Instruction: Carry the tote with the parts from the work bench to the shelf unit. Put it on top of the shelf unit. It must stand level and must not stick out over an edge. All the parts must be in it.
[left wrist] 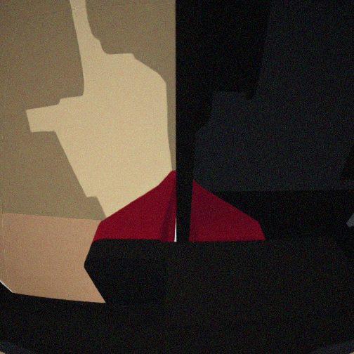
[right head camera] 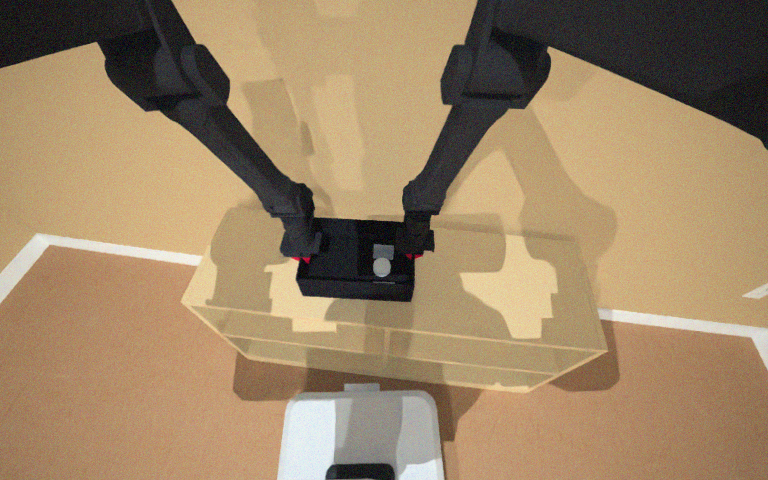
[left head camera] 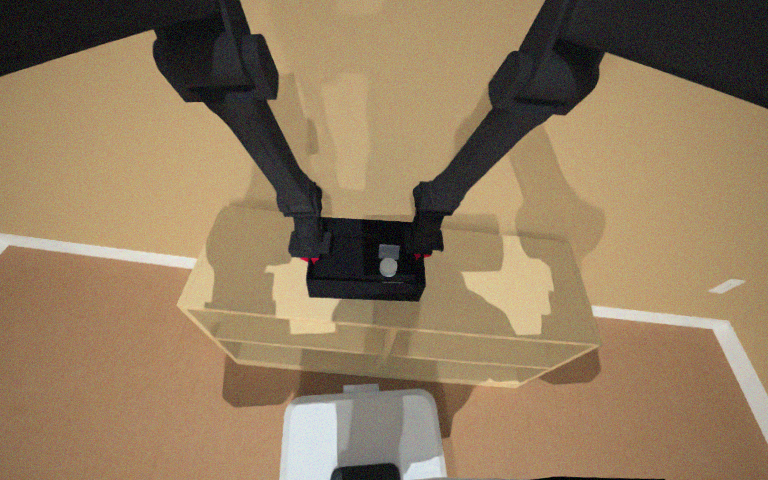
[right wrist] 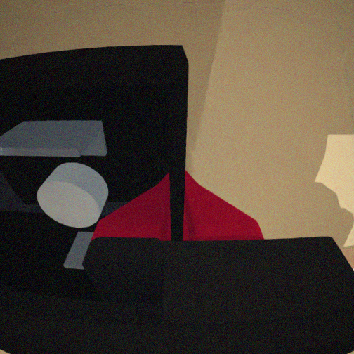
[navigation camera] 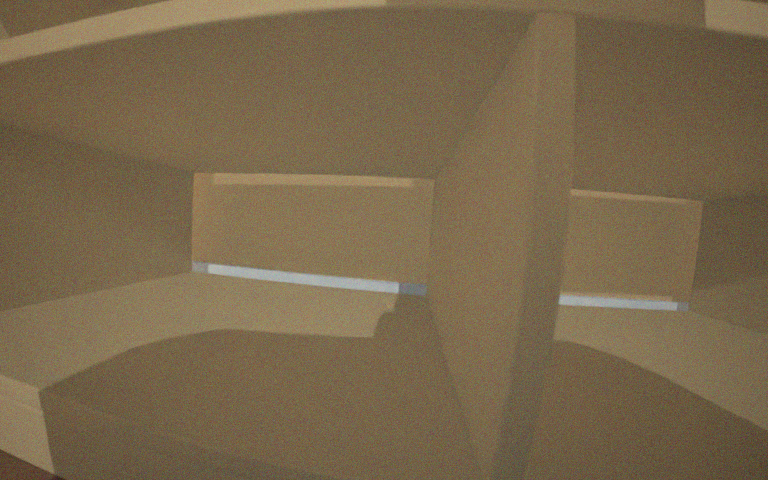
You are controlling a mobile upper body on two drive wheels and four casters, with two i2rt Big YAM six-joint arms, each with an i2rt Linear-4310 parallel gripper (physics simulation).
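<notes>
The black tote is over the top of the tan shelf unit, left of its middle and inside its edges; I cannot tell whether it rests on the top. A grey block and a grey cylinder lie in it. My left gripper is shut on the tote's left wall, which stands between the red fingertips in the left wrist view. My right gripper is shut on the right wall, as the right wrist view shows beside the cylinder, the block and a flat grey part.
The shelf unit stands against a tan wall with a white baseboard. My white base is close to the shelf's front. The navigation view shows the shelf's open compartments and an upright divider.
</notes>
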